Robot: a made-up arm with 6 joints.
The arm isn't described. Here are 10 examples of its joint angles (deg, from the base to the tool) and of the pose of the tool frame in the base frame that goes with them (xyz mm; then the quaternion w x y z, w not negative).
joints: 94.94 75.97 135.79 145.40 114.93 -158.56
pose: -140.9 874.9 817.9 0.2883 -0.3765 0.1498 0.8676
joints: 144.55 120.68 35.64 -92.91 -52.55 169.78
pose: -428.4 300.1 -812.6 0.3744 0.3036 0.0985 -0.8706
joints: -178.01 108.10 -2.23 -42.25 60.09 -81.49
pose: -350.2 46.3 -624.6 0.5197 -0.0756 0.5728 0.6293
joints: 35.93 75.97 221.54 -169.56 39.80 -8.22
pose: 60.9 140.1 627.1 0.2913 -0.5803 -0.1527 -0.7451
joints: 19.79 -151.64 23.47 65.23 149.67 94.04
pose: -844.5 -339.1 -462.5 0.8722 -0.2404 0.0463 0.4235
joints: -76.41 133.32 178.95 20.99 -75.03 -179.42
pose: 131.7 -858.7 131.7 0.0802 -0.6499 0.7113 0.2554
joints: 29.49 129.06 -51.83 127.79 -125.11 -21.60
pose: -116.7 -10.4 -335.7 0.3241 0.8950 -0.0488 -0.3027
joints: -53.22 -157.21 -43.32 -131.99 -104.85 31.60
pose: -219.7 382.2 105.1 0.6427 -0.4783 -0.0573 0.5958
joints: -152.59 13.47 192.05 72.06 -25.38 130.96
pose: 392.6 231.0 681.2 0.8826 -0.1630 -0.1631 0.4096
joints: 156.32 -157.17 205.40 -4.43 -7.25 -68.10
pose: -292.3 214.2 -448.0 0.1850 0.0864 0.5857 0.7844
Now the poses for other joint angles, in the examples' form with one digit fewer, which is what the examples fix.
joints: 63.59 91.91 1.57 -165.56 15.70 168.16
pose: 205 585 -503 0.516 -0.452 0.657 0.313
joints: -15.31 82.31 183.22 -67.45 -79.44 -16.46
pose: 562 -185 810 0.878 0.104 -0.089 0.459
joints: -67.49 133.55 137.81 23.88 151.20 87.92
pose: 339 -1008 -244 0.199 0.614 0.583 0.494
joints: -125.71 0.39 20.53 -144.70 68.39 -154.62
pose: -289 -513 923 0.258 0.196 0.553 -0.768
